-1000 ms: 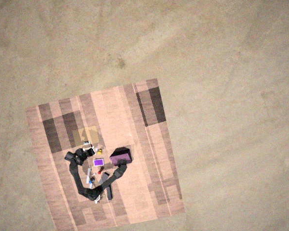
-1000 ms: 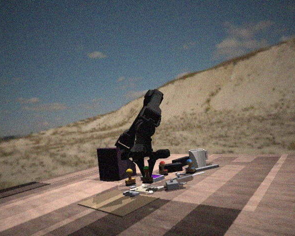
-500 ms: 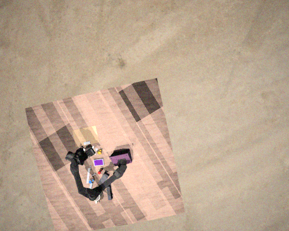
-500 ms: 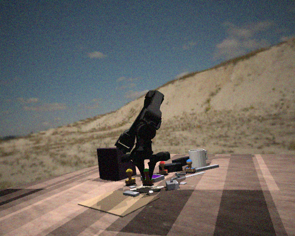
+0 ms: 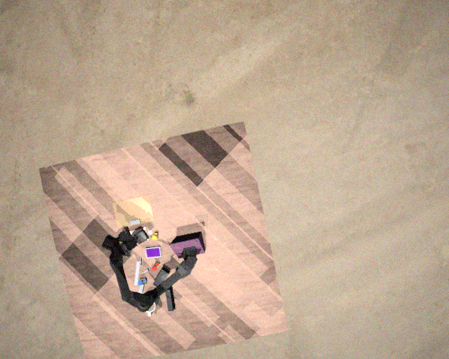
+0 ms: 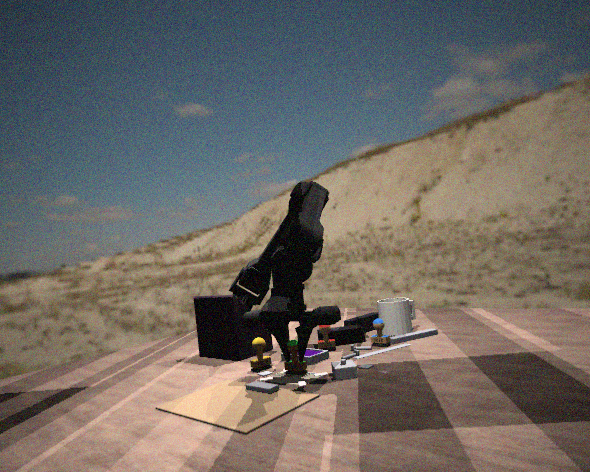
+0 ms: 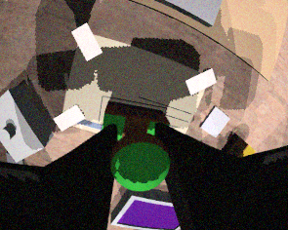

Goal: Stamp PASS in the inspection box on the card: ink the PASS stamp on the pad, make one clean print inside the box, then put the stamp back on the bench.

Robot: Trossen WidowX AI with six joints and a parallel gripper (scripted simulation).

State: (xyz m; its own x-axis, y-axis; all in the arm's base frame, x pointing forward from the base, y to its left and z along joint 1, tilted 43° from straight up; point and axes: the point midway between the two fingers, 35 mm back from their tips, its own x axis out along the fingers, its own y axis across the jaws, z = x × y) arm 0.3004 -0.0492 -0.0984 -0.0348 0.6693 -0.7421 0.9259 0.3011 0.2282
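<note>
Now: the green-knobbed PASS stamp right at my gripper tip. From my gripper tip the other things lie so: grey block (9 cm ahead, 4 cm to the left, 1 cm below); then yellow-knobbed stamp (11 cm behind, 1 cm to the left, 1 cm below); then cream card (3 cm below, 1 cm to the right).
</note>
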